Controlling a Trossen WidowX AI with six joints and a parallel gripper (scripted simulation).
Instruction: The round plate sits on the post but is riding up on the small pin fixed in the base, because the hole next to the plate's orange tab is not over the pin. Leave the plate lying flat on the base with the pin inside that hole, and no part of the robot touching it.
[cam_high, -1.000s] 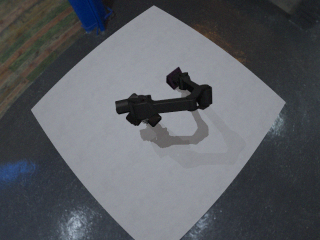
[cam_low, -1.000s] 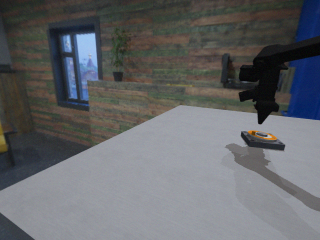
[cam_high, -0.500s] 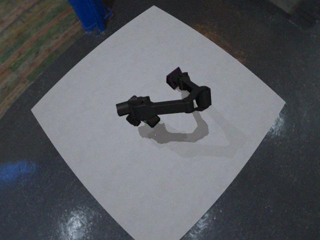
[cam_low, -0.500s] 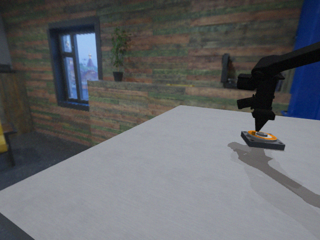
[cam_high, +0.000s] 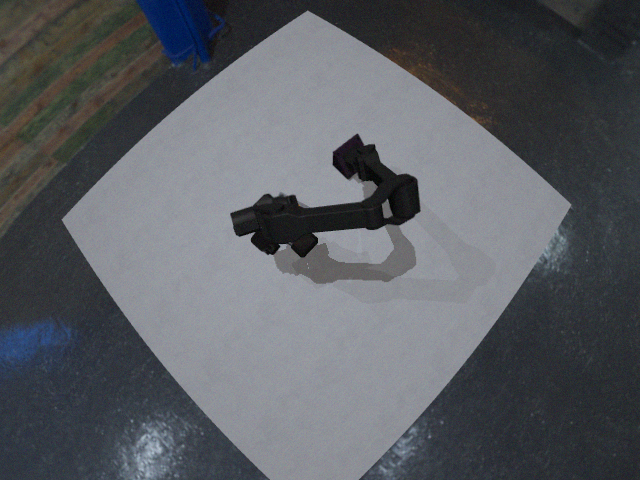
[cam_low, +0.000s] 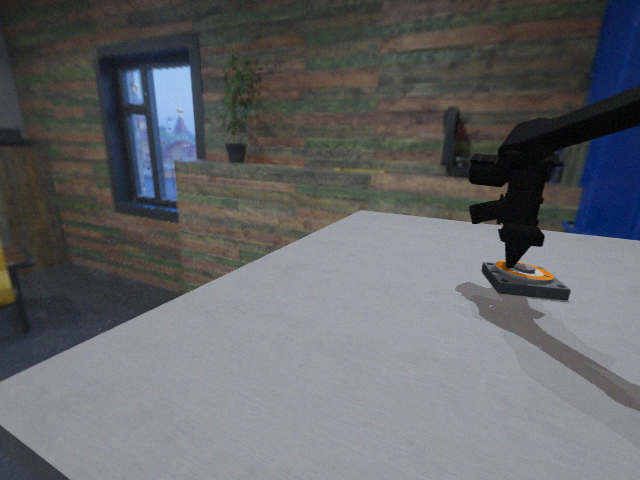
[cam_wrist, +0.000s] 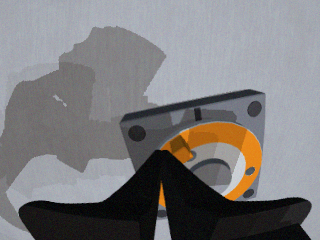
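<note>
My gripper tip is 40 mm to the left of the square grey base, 30 mm past it and 20 mm above it.
</note>
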